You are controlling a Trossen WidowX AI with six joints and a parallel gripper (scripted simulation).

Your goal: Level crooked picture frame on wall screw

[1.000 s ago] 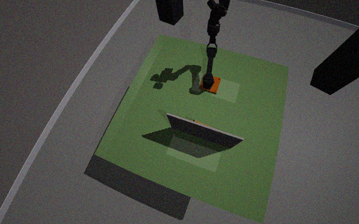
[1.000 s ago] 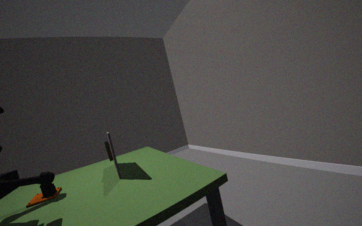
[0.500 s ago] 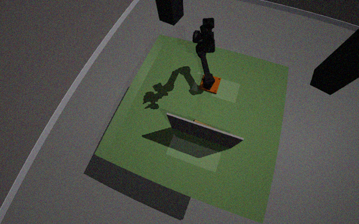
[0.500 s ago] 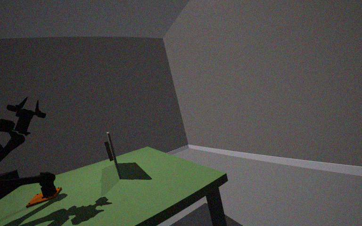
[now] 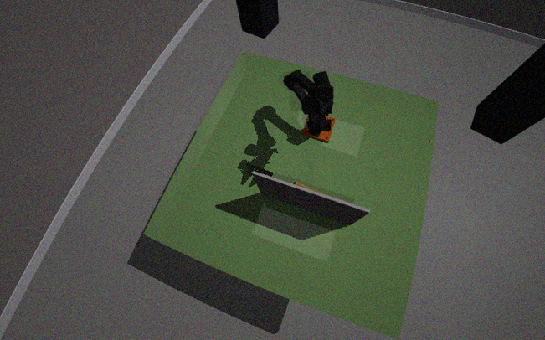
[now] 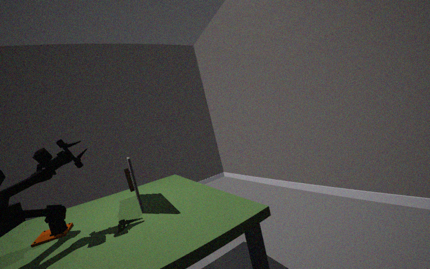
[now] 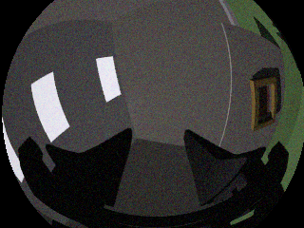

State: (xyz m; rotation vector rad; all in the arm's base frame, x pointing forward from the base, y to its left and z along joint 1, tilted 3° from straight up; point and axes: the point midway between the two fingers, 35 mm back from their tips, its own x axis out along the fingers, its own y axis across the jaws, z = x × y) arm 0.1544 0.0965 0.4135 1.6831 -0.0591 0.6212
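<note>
Now: gripper tip 280 mm above the picture frame, 190 mm short of it and 70 mm to the right of it. Also, from my gripper tip: wall panel 290 mm below, 200 mm ahead, 80 mm to the left.
</note>
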